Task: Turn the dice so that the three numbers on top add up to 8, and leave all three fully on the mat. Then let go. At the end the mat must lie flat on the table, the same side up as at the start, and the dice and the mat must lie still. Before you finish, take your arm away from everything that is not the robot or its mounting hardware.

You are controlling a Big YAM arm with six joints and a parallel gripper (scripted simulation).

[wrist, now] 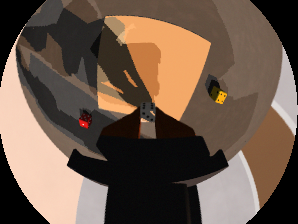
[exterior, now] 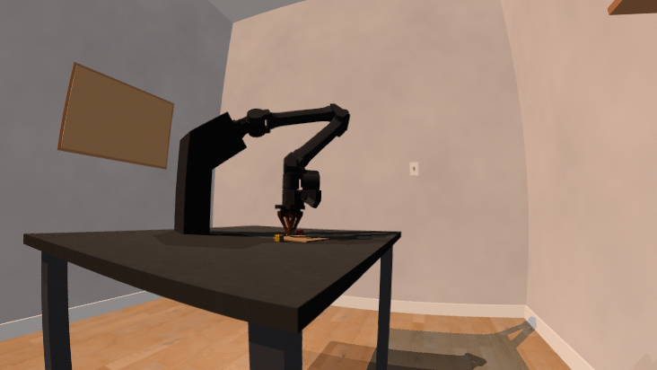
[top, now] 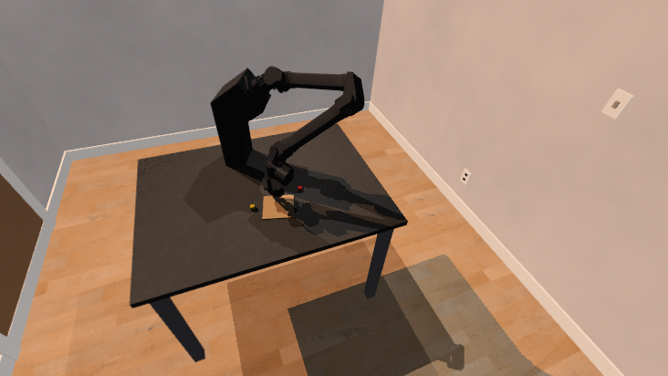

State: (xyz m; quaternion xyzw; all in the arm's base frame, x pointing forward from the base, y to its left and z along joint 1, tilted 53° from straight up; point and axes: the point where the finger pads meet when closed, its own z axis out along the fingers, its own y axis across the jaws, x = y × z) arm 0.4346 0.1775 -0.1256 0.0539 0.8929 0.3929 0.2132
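The white die is right at my hand. The rest, counted from my hand: yellow die 40 mm ahead, 110 mm to the right, 10 mm below; tan mat 50 mm ahead, 20 mm below; red die 40 mm behind, 120 mm to the left, 10 mm below.
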